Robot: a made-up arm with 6 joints. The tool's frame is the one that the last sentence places.
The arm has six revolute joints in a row. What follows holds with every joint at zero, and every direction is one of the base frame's.
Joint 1 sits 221 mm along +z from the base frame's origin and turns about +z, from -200 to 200 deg.
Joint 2 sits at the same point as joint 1 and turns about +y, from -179.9 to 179.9 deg.
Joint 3 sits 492 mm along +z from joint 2 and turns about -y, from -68 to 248 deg.
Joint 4 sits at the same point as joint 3 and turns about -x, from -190 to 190 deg.
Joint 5 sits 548 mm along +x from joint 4 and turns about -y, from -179.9 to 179.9 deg.
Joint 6 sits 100 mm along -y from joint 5 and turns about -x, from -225 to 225 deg.
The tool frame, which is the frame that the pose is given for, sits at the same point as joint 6; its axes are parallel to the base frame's.
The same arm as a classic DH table. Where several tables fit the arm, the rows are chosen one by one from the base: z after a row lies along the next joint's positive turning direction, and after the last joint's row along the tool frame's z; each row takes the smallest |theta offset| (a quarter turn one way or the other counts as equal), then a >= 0, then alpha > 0; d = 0 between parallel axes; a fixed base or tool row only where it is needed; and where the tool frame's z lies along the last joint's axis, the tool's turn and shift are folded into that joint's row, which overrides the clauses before.
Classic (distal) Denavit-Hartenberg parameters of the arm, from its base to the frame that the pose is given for. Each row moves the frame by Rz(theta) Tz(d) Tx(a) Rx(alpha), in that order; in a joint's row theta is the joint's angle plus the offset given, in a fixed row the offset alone. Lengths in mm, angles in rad.
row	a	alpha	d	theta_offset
joint 1	0	-1.5708	221	0
joint 2	492	3.1416	0	-1.5708
joint 3	0	-1.5708	0	0
joint 4	0	1.5708	-548	0
joint 5	0	-1.5708	100	0
joint 6	0	1.5708	0	1.5708
tool (fixed)	0	0	0	-1.5708
Joint limits (rad, base to tool): -3.4907..3.4907 -3.1398..3.1398 -1.1868..4.3284 -3.3161..3.3161 -3.1398..3.1398 -3.927..3.927

